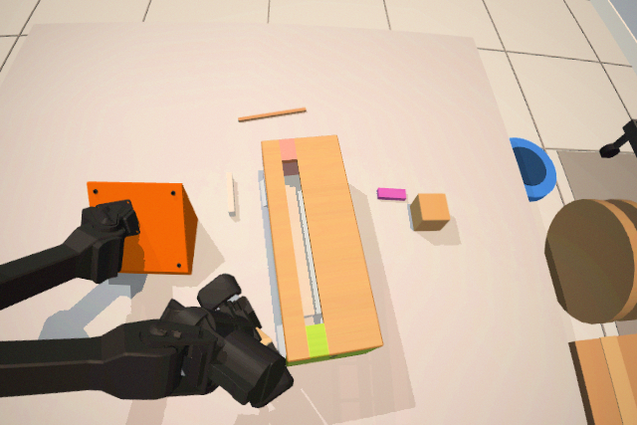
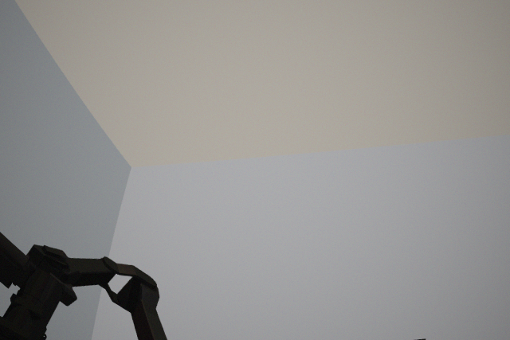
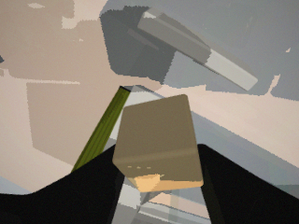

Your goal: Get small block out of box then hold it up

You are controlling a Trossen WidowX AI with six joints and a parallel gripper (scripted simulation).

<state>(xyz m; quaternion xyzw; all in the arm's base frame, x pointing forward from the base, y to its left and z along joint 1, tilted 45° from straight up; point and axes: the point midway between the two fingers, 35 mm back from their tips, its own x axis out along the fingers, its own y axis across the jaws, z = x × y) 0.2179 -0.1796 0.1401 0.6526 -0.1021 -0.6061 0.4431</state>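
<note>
Now: the box 15 cm to the left of my gripper tip, 6 cm ahead of it and 1 cm below it. The rest, counted from my gripper tip: thin brown stick: 50 cm to the left, 7 cm below, 7 cm ahead; olive-tan block: 1 cm to the right, 1 cm behind, 1 cm above.
</note>
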